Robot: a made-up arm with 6 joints.
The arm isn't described. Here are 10 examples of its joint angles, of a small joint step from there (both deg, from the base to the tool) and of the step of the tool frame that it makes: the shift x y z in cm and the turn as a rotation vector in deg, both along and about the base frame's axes.
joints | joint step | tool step
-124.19 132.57 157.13 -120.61 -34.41 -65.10 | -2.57 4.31 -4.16 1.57 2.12 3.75 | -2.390 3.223 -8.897 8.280 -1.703 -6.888
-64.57 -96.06 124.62 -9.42 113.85 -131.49 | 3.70 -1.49 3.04 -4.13 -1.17 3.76 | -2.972 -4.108 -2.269 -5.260 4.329 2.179
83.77 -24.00 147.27 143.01 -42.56 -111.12 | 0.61 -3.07 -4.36 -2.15 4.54 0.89 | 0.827 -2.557 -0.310 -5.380 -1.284 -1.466
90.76 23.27 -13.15 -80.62 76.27 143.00 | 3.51 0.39 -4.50 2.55 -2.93 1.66 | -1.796 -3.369 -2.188 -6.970 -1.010 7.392
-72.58 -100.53 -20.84 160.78 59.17 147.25 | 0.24 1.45 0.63 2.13 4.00 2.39 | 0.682 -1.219 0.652 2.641 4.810 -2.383
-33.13 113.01 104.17 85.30 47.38 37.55 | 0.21 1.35 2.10 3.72 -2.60 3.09 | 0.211 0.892 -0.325 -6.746 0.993 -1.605
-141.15 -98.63 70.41 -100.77 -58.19 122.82 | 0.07 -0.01 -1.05 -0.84 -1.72 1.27 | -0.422 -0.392 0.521 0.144 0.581 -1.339
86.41 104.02 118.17 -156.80 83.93 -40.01 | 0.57 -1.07 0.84 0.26 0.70 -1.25 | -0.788 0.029 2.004 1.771 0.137 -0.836
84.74 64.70 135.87 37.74 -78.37 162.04 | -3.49 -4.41 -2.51 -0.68 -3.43 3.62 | 1.858 -3.679 2.625 -3.053 -0.327 -3.205
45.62 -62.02 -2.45 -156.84 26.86 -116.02 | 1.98 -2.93 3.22 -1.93 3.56 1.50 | -3.732 -4.110 1.444 2.484 -1.131 2.212
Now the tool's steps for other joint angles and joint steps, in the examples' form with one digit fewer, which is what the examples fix.
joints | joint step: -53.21 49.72 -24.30 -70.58 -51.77 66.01 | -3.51 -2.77 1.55 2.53 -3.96 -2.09
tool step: -0.55 -3.03 1.40 0.37 -2.86 -1.31
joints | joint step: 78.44 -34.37 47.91 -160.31 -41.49 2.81 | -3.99 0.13 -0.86 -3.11 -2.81 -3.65
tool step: -0.78 1.62 -0.08 0.33 -2.52 2.20
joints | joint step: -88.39 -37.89 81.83 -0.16 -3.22 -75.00 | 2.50 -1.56 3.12 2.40 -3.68 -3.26
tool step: -2.35 3.53 -2.72 -1.01 0.10 3.41
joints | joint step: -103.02 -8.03 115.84 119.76 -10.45 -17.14 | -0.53 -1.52 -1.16 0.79 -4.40 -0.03
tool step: 0.59 0.91 -0.46 -3.33 -2.89 0.97
